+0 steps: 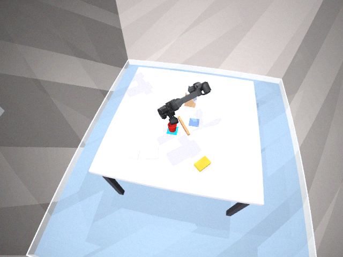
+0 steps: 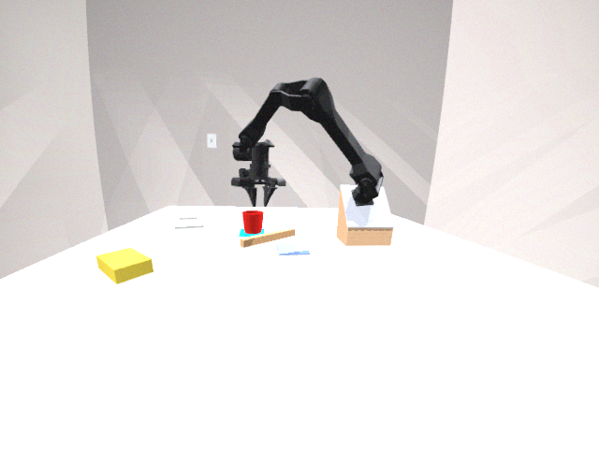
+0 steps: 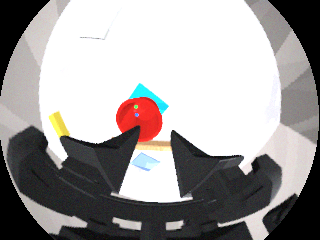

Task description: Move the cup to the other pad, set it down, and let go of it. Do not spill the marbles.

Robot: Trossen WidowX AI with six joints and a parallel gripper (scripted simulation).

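The red cup lies 50 mm below my gripper tip, 20 mm ahead of it and 10 mm to the left of it. Round my gripper tip: wooden stick: 100 mm to the left, 90 mm below, 30 mm behind; cyan pad: 100 mm below, 30 mm ahead, 20 mm to the left; pale blue pad: 190 mm to the left, 100 mm below, 90 mm behind.
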